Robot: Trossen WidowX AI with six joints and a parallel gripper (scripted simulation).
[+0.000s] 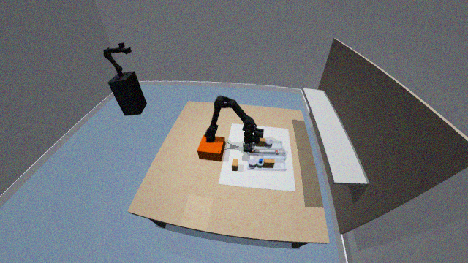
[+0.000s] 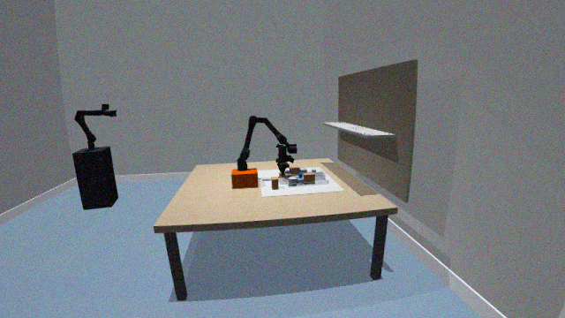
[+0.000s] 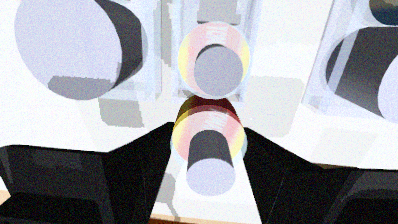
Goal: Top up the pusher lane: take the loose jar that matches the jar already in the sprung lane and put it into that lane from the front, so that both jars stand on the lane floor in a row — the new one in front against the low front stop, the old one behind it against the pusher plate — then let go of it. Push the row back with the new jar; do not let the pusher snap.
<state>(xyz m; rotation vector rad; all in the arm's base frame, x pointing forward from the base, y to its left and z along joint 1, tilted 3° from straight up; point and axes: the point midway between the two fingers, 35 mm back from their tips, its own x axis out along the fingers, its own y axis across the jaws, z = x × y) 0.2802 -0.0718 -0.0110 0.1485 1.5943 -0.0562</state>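
Right now the clear-walled lane is 18 cm ahead of my gripper tip, 5 cm to the right of it and 3 cm below it. From my gripper tip the other things lie so: brown block 10 cm behind, 14 cm to the right, 1 cm below.
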